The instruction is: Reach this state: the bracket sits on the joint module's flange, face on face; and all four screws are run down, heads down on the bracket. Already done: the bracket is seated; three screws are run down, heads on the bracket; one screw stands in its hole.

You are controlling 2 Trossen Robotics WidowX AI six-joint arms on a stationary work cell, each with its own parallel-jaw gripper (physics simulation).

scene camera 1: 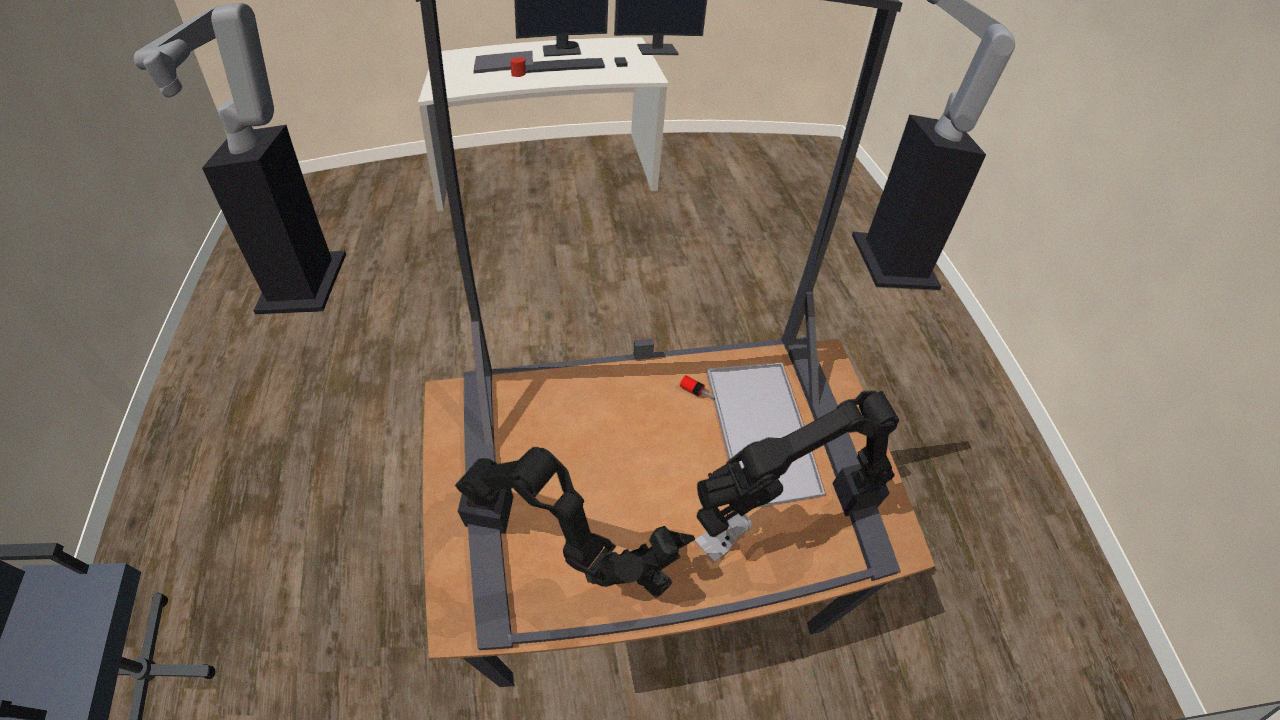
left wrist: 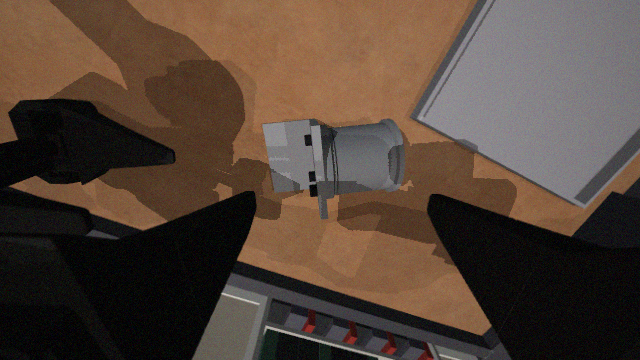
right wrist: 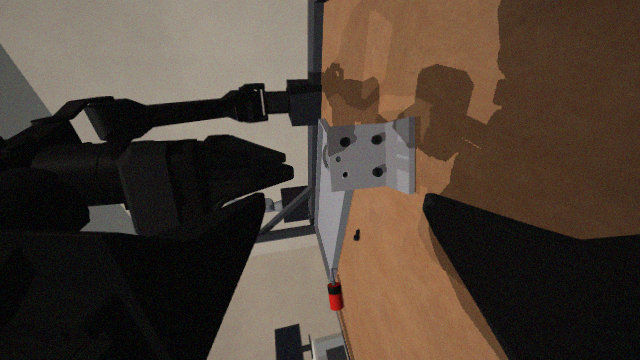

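Pixels of known places: left gripper, fingertip midpoint: [scene camera 1: 733, 517] [left wrist: 341, 200] [right wrist: 288, 163]; right gripper, fingertip midpoint: [scene camera 1: 686, 546] [left wrist: 145, 178] [right wrist: 344, 200]; left arm's base, link origin: [scene camera 1: 866, 480] [right wrist: 289, 102]; right arm's base, link origin: [scene camera 1: 483, 495].
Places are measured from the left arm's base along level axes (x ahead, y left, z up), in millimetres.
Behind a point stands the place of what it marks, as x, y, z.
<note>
The grey bracket [scene camera 1: 713, 543] @[398, 34, -70] [left wrist: 290, 155] @[405, 35, -70] [right wrist: 361, 162] @[385, 23, -43] sits face on against the flange of the grey joint module [left wrist: 365, 157] @[350, 3, -17], which lies on its side. Three black screw heads show on the bracket in the right wrist view; its fourth corner shows a small dark hole with no head. A black screw [right wrist: 356, 234] @[355, -139, -72] lies loose on the table. The red and black screwdriver [scene camera 1: 691, 385] @[337, -399, -47] [right wrist: 335, 297] @[341, -394, -57] lies at the tray's far corner. My left gripper [scene camera 1: 729, 519] @[368, 20, 35] [left wrist: 341, 200] @[368, 20, 35] is open above the module. My right gripper [scene camera 1: 677, 564] @[479, 57, 13] [right wrist: 344, 200] @[479, 57, 13] is open, beside the bracket's front. Both are empty.
A pale tray [scene camera 1: 751, 394] @[176, -358, -74] [left wrist: 550, 90] @[198, -106, -74] lies behind the module, partly under my left arm. Dark frame rails border the wooden table [scene camera 1: 581, 420] @[633, -364, -78], with uprights at its back corners. In the right wrist view my left gripper stands close to the bracket's left side.
</note>
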